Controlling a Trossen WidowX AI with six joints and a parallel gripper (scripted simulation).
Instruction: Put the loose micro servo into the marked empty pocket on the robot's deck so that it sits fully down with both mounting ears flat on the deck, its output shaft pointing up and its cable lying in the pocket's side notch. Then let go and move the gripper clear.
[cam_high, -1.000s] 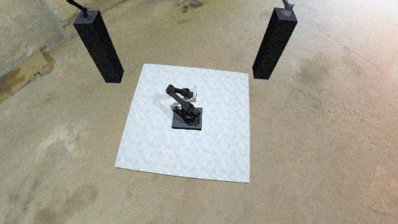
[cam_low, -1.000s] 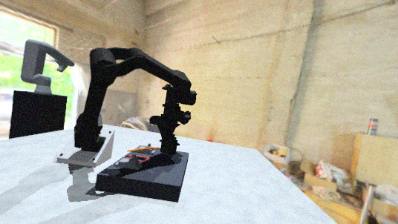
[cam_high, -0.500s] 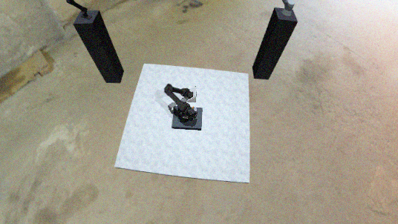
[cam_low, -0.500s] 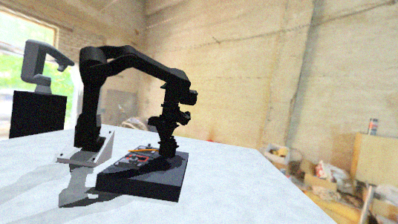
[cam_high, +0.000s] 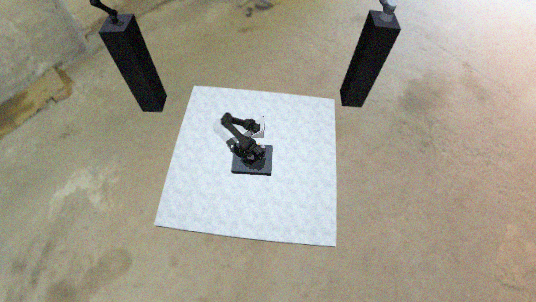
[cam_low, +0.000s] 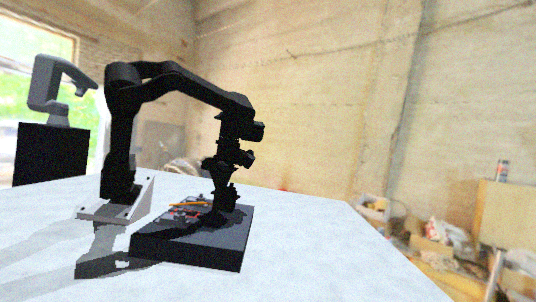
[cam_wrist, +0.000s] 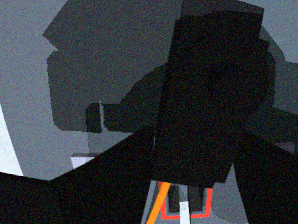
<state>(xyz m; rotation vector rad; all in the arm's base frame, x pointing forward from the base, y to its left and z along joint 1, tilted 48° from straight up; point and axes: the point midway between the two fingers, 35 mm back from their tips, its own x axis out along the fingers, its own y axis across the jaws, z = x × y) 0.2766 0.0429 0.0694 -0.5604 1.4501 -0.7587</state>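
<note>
My gripper tip is 2 cm short of the dark grey deck and 10 cm above it.
</note>
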